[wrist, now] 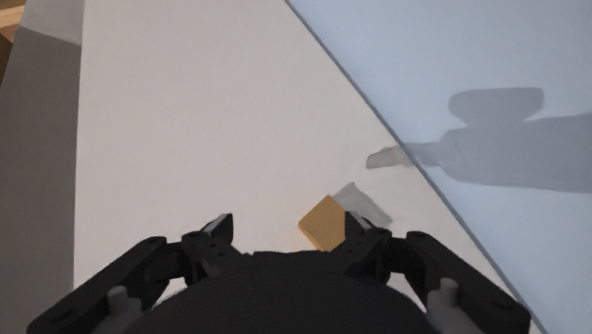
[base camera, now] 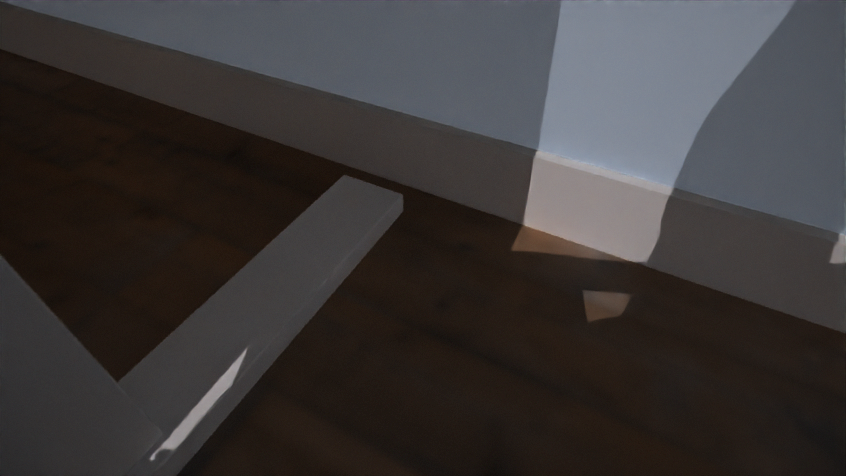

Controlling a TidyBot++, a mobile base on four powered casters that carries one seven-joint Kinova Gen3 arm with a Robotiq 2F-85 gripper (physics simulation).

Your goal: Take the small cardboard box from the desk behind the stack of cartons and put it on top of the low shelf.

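Note:
The small cardboard box lies on the white desk top in the wrist view, low and right of centre. It is turned at an angle to the gripper, and its lower and right parts are hidden behind the right finger and the gripper's body. My gripper is open with nothing between its fingers; it hangs over the desk with the box toward its right finger. The gripper and the box do not show in the base camera view. The stack of cartons and the low shelf cannot be made out.
A blue wall runs along the desk's right edge, with the arm's shadow on it. In the base view, a grey desk foot bar lies on the dark wooden floor, near the baseboard.

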